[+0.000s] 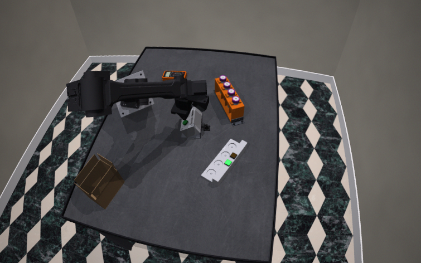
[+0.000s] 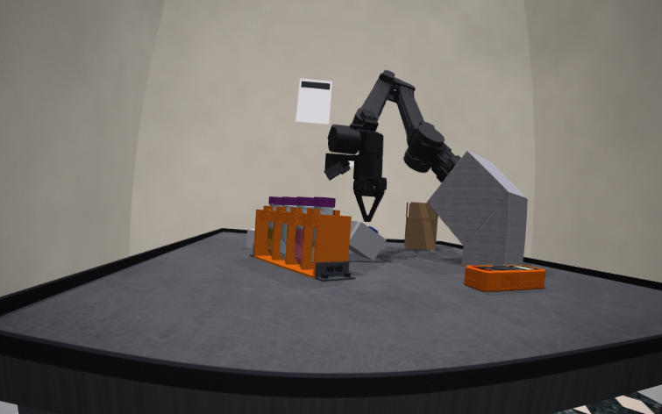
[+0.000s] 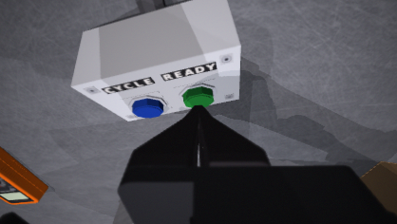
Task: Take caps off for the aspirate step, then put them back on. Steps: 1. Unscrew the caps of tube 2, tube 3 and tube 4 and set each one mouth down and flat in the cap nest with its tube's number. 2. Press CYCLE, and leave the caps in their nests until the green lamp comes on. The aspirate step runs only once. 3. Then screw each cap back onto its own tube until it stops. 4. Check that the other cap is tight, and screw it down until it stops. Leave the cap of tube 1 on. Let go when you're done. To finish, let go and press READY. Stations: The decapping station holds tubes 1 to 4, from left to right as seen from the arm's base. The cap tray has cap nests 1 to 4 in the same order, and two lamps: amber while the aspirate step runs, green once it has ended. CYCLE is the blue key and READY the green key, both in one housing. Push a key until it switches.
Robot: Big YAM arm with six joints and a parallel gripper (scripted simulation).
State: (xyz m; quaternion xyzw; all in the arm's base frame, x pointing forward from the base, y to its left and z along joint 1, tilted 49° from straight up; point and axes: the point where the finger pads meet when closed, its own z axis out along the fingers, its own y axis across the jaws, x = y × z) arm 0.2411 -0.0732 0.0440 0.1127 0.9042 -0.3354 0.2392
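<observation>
The green key is 30 mm below my hand. Round my hand: orange multimeter: 390 mm to the left, 80 mm below, 40 mm behind; key housing: 40 mm below, 20 mm to the left, 20 mm ahead; blue key: 40 mm to the left, 30 mm below, 10 mm ahead.
</observation>
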